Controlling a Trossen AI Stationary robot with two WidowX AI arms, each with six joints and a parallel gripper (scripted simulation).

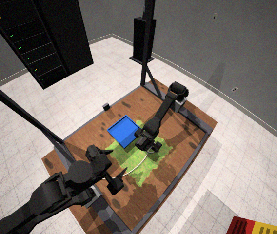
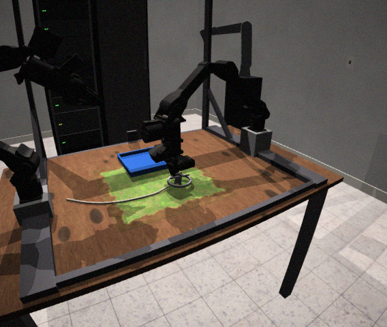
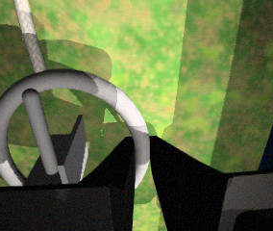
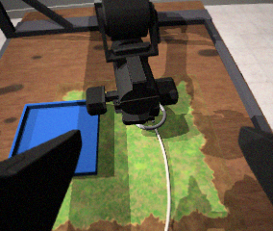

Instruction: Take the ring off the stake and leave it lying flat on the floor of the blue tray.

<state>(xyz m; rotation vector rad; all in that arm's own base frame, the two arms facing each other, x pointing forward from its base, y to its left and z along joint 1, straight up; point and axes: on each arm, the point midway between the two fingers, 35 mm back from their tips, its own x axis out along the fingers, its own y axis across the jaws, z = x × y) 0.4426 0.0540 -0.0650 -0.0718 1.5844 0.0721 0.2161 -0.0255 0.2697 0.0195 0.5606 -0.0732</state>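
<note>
The stake lies 4 cm ahead of my left hand and 2 cm below it. The rest, counted from my left hand: blue tray: 18 cm behind, 3 cm to the right, 3 cm below; ring: 4 cm ahead, 3 cm below; green mat: 6 cm to the right, 6 cm below, 1 cm behind.
</note>
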